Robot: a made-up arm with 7 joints.
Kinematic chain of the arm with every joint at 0, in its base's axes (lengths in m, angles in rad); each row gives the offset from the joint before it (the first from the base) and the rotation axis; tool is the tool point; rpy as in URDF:
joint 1: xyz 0 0 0.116 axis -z
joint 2: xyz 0 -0.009 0.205 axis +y
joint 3: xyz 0 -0.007 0.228 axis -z
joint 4: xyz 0 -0.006 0.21 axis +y
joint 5: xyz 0 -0.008 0.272 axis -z
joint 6: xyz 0 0 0.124 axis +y
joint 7: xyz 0 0 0.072 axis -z
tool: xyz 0 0 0 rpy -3.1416 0 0
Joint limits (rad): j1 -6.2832..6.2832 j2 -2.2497..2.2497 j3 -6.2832..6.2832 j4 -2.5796..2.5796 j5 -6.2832..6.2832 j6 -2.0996..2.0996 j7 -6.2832..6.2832
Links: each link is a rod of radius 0.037 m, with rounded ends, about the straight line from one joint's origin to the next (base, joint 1, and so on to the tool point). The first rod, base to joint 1, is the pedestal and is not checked.
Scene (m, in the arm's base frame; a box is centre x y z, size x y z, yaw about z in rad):
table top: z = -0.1
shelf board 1: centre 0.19 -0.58 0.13 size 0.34 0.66 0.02 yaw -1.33
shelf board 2: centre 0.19 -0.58 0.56 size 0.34 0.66 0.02 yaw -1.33
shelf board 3: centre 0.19 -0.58 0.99 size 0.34 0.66 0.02 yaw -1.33
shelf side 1: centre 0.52 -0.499 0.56 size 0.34 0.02 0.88 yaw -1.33
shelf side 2: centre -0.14 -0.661 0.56 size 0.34 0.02 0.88 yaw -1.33
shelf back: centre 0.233 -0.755 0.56 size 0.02 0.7 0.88 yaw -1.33
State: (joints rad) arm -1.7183 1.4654 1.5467 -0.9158 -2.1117 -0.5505 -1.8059
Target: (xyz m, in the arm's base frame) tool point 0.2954 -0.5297 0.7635
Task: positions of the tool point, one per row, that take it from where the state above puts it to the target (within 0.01 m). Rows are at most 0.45 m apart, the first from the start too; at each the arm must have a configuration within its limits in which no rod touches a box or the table.
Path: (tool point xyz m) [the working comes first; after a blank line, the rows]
Joints at the target: -2.4656 -0.4103 0.7405 -1.1770 -2.0555 -0.5659 -1.8059
Straight joint move there: touches shelf board 3.

1: -0.5313 0.3525 0.7239
2: -0.4009 0.0020 0.8859
3: -0.0974 -0.2226 0.8946
4: 0.2219 -0.2303 0.7635
5: 0.2505 -0.3374 0.7794
6: 0.2725 -0.4385 0.7795
7: 0.2954 -0.5297 0.7635

